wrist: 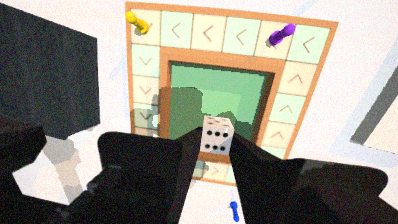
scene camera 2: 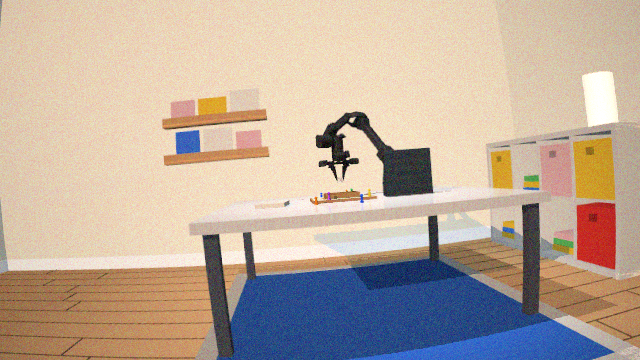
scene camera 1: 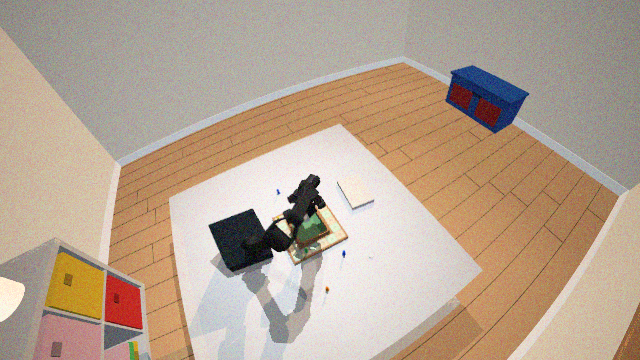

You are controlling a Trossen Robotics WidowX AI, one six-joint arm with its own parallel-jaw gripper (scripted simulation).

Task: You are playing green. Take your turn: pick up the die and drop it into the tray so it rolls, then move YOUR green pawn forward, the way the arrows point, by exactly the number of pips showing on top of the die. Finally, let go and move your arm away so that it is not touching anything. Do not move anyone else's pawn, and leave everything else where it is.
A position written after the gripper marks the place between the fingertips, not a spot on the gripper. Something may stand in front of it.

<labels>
The gripper [wrist: 215,133] carries a white die.
</labels>
